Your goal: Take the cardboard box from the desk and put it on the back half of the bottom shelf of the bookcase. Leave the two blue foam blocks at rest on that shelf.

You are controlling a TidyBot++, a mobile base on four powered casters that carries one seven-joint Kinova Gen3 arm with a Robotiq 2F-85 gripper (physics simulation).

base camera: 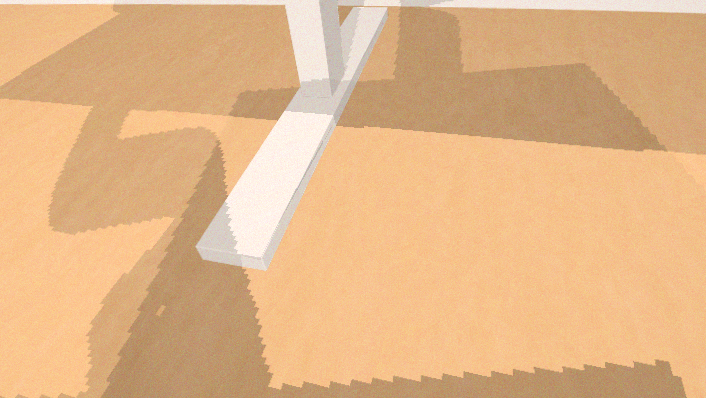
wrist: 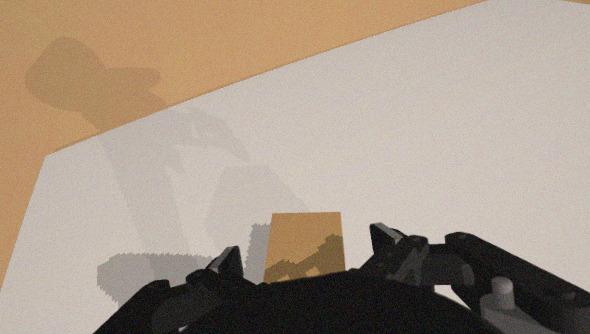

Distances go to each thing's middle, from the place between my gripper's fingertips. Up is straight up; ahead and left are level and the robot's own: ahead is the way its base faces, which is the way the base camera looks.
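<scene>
Cardboard box (wrist: 300, 245): 6 cm below my hand.
</scene>
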